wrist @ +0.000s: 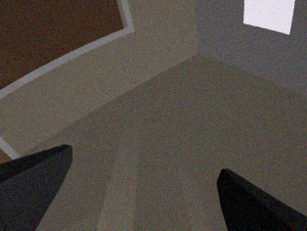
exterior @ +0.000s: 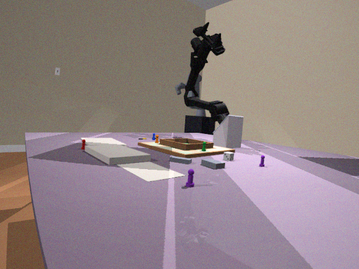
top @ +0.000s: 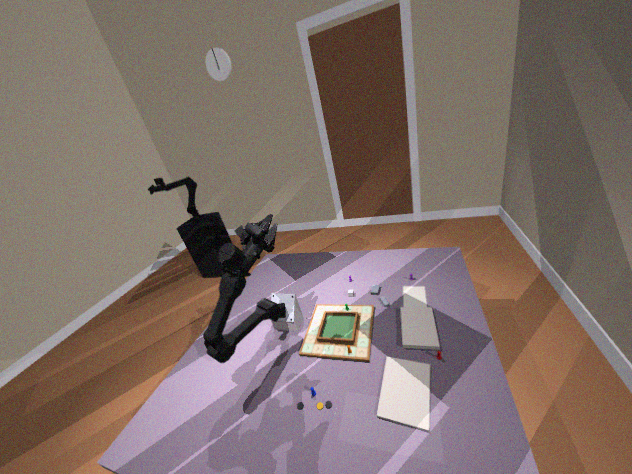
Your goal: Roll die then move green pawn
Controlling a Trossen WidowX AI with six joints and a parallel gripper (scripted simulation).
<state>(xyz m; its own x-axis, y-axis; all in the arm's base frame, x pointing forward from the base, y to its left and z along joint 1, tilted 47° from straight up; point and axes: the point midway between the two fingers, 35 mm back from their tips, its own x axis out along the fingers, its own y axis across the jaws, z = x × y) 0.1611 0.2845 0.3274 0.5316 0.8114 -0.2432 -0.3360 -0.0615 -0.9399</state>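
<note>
Right now the white die is 17 cm ahead of my gripper tip, 22 cm to the left of it and 55 cm below it. The rest, counted from my gripper tip: green tray 13 cm ahead, 55 cm below; then orange pawn 19 cm ahead, 12 cm to the right, 53 cm below; then green pawn 16 cm ahead, 11 cm to the left, 53 cm below.
</note>
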